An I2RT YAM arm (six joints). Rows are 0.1 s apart.
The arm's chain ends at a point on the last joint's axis. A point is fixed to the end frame.
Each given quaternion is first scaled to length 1.
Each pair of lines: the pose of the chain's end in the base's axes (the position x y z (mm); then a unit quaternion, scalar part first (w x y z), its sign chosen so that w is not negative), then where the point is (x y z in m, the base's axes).
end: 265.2 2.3 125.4 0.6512 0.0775 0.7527 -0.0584
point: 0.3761 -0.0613 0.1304
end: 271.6 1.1 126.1 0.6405 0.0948 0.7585 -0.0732
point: 0.3796 -0.0675 0.1283
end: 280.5 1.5 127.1 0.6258 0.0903 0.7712 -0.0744
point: 0.3888 -0.0665 0.1252
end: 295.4 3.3 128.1 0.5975 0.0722 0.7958 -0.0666
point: 0.4058 -0.0606 0.1180
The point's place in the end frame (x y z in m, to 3 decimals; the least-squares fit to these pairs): -0.023 -0.041 0.119
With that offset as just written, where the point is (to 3 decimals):
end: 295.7 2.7 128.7 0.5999 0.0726 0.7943 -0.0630
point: 0.406 -0.061 0.119
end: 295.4 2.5 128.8 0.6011 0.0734 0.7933 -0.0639
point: 0.406 -0.061 0.119
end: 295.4 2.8 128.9 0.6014 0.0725 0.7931 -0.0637
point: 0.406 -0.061 0.120
